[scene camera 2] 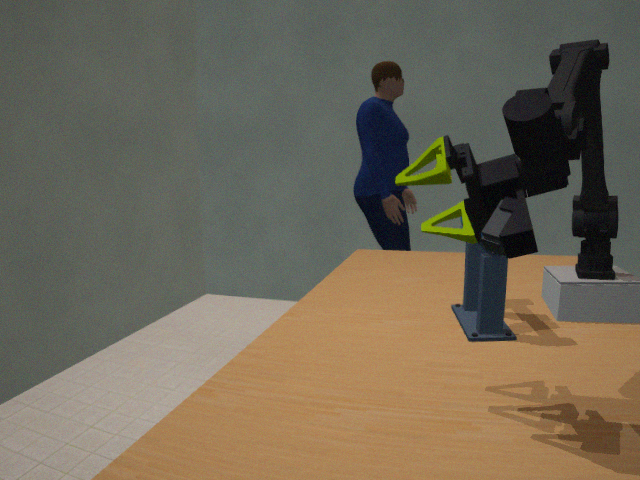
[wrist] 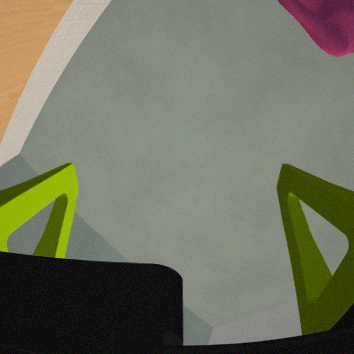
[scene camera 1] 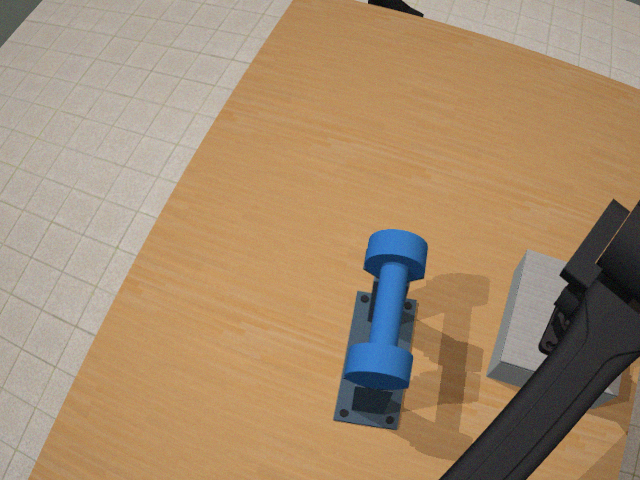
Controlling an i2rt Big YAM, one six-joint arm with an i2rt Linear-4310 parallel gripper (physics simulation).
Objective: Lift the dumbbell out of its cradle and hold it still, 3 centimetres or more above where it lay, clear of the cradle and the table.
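Frame: origin at the arm's base, x ahead, y left, z up, level; metres.
Where they show: gripper, fingertip midpoint: (scene camera 2: pixel 409 205) (wrist: pixel 177 174); arm's base, origin of the base link: (scene camera 2: pixel 594 274).
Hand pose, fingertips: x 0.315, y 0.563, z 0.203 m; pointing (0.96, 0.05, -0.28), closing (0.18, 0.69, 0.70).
Note:
Each offset is from my fingertips to the top centre of the thing. "pt": to the spot under its first point. Level surfaces: height alone.
A blue dumbbell @[dy -0.397, dx -0.058, dz -0.030 m] (scene camera 1: pixel 388 304) rests lengthwise across its blue-grey cradle @[pt dy -0.317, dx -0.049, dz -0.287 m] (scene camera 1: pixel 345 397) (scene camera 2: pixel 491 297), right of centre in the first scene view. The cradle has a flat base with dark bolts and upright posts. In the second scene view the dumbbell is largely or wholly hidden behind the gripper and arm. My gripper (scene camera 2: pixel 409 203) (wrist: pixel 177 174) is wide open, with its two lime-green fingers well apart and no object between them. It is high above the table and covers the cradle's top in the second scene view. The dumbbell does not show in the wrist view.
The wooden table @[dz -0.295 m] (scene camera 1: pixel 258 206) (scene camera 2: pixel 310 387) (wrist: pixel 25 50) carries a pale grey block (scene camera 1: pixel 537 310) (scene camera 2: pixel 594 304) under the arm's base. A person in blue (scene camera 2: pixel 382 139) stands beyond the table. Part of something pink (wrist: pixel 332 25) shows in the wrist view's upper right corner.

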